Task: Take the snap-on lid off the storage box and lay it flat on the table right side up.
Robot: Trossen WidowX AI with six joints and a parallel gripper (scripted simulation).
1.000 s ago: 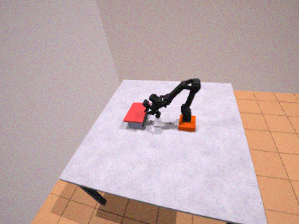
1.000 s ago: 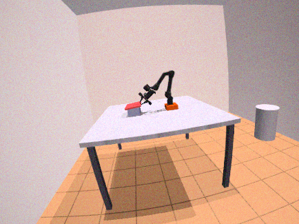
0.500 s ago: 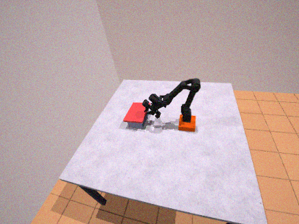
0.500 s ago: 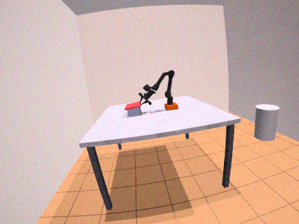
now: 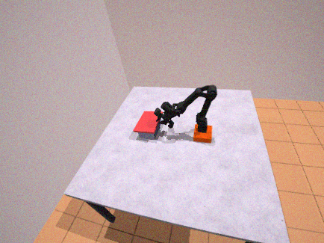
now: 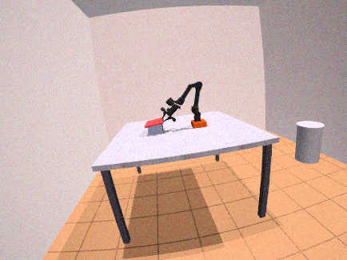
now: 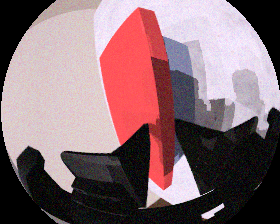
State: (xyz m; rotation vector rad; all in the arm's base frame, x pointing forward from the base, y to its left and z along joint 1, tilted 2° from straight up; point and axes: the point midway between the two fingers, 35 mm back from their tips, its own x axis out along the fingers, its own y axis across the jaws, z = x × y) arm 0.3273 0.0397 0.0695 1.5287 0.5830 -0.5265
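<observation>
Now: gripper tip 80 mm short of the lid. Round my gripper tip: storage box: 70 mm ahead, 50 mm below.
</observation>
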